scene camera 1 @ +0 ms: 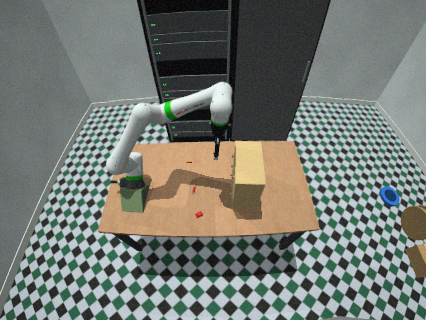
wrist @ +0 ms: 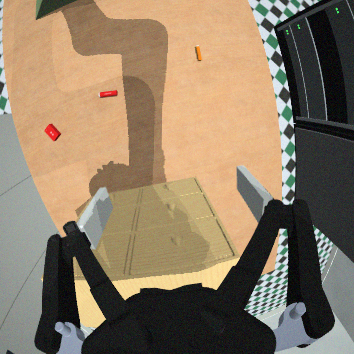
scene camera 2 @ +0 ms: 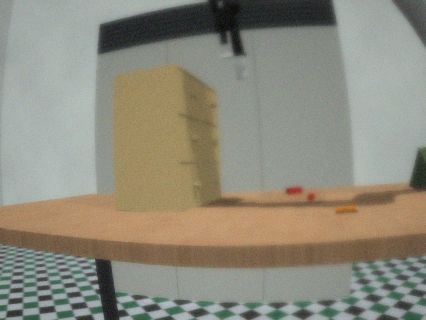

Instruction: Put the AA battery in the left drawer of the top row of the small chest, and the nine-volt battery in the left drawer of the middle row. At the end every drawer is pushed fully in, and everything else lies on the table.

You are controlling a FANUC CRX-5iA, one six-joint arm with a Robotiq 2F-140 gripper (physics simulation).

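Places are measured from the arm's base along level axes (x ahead, y left, z up), in centimetres.
Pixels of known places: gripper, fingertip midpoint: (wrist: 171, 187) (scene camera 2: 235, 69); arm's base at its link origin: (scene camera 1: 135, 186).
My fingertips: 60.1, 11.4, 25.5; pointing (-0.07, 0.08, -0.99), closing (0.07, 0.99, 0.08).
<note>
For each thing: its top centre in the pictures, then the offset to it from my fingertips, as dx, dy, dz. Level surfaces: height alone.
- small yellow chest at its top centre: (wrist: 142, 307) (scene camera 2: 170, 83) (scene camera 1: 249, 160) +19.7, -10.1, +0.9
- red cylinder at its top centre: (scene camera 2: 311, 193) (wrist: 106, 93) (scene camera 1: 193, 189) -16.7, -11.0, -30.8
- red block-shaped nine-volt battery at its top centre: (wrist: 50, 131) (scene camera 2: 294, 187) (scene camera 1: 198, 214) -12.6, -30.5, -30.4
- thin orange stick-like piece at its top centre: (scene camera 2: 347, 206) (wrist: 198, 51) (scene camera 1: 189, 161) -21.8, +15.1, -31.2
- table at its surface level: dz -32.2
My gripper (scene camera 1: 216, 158) (scene camera 2: 233, 52) (wrist: 171, 187) is open and empty, fingers down, high beside the chest's drawer side, near the table's rack-side edge. The small yellow chest (scene camera 1: 249, 167) (scene camera 2: 150, 140) (wrist: 165, 225) stands upright; its drawers look pushed in, with the gripper's shadow on the front. A red cylinder (scene camera 1: 194, 189) (scene camera 2: 311, 196) (wrist: 108, 93) with a pale end, likely the AA battery, lies on the table. The red block-shaped nine-volt battery (scene camera 1: 199, 214) (scene camera 2: 294, 190) (wrist: 52, 132) lies nearer the table edge opposite the rack.
A thin orange stick-like piece (scene camera 1: 189, 162) (scene camera 2: 346, 209) (wrist: 198, 53) lies on the table (scene camera 1: 165, 222) (scene camera 2: 300, 242) (wrist: 225, 125) toward the rack side. The arm stands on a green base (scene camera 1: 133, 200) (wrist: 47, 6). A tall black cabinet (scene camera 1: 275, 65) (wrist: 325, 175) stands beyond the table.
</note>
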